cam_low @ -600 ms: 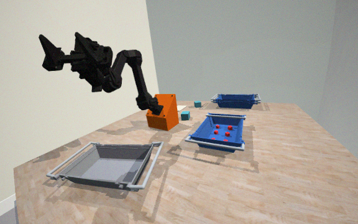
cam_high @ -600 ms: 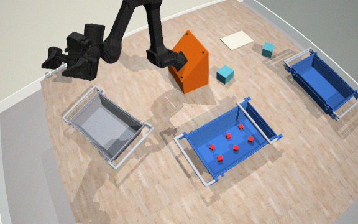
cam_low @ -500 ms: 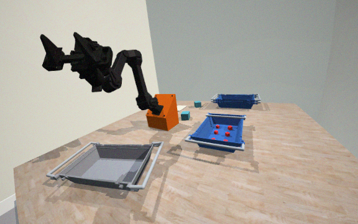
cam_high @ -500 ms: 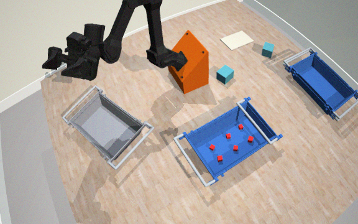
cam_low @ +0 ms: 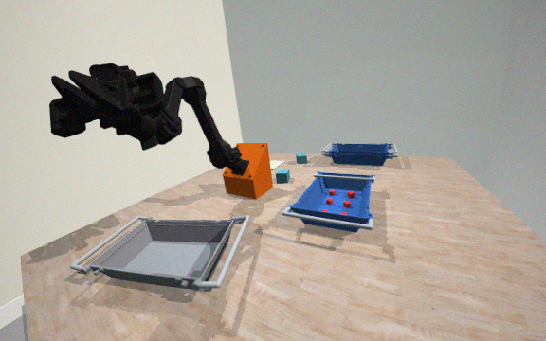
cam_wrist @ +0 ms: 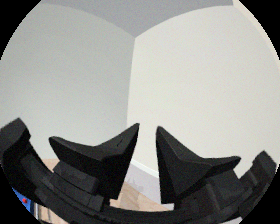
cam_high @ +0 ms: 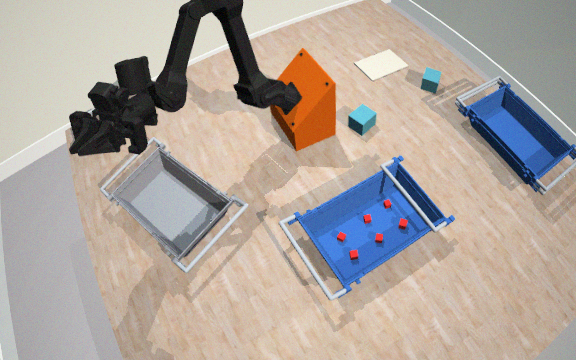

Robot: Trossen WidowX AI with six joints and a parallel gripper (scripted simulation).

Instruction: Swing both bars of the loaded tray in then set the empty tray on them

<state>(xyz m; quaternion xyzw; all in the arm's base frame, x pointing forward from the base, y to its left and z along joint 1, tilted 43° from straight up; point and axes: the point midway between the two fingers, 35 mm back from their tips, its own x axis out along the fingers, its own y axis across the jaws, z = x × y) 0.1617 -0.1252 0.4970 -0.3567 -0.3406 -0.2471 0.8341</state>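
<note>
Right now the grey tray is 350 mm below my gripper tip, 90 mm behind it and 80 mm to the left of it. From my gripper tip the other things lie so: cream sheet 820 mm to the left, 390 mm below, 320 mm behind.
</note>
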